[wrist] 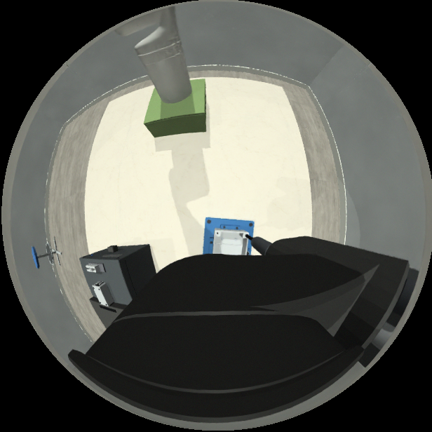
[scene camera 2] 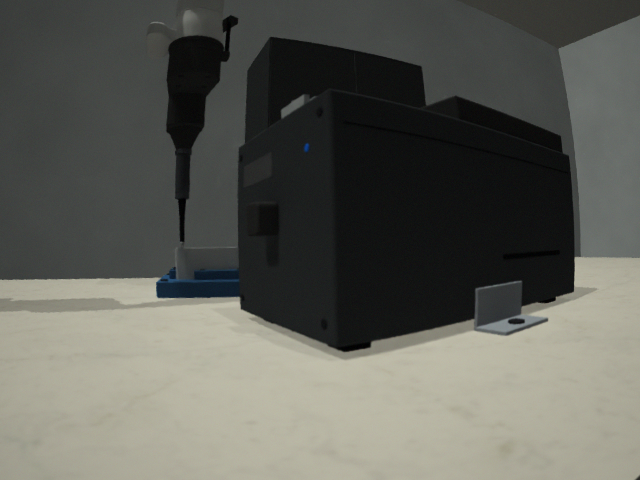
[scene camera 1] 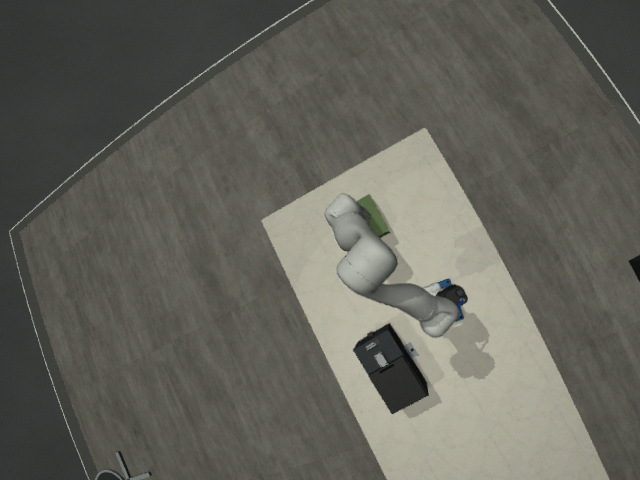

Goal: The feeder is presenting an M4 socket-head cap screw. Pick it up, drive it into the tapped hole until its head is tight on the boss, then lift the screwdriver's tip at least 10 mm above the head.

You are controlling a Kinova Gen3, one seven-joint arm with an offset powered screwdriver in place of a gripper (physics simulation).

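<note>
My screwdriver (scene camera 2: 181,241) (wrist: 247,236) stands upright, with its bit tip at the top of a corner boss of the white housing (scene camera 2: 214,258) (wrist: 230,244). A tiny light piece, seemingly the screw (scene camera 2: 181,244), shows between the bit tip and the boss top in scene camera 2; how deep it sits cannot be made out. The housing sits in the blue fixture (scene camera 2: 196,289) (wrist: 215,221) (scene camera 1: 445,283). The black feeder (scene camera 1: 398,382) (scene camera 2: 439,217) (wrist: 107,267) stands apart from the tip. In scene camera 1 the arm hides the tip and boss.
A grey angle bracket (scene camera 1: 415,353) (scene camera 2: 497,303) lies beside the feeder's long side. A green block (scene camera 1: 377,217) (wrist: 175,127) is near the arm's base. The pale table (scene camera 1: 496,413) has its edges beyond the fixture and feeder. A stool (wrist: 35,257) stands on the floor.
</note>
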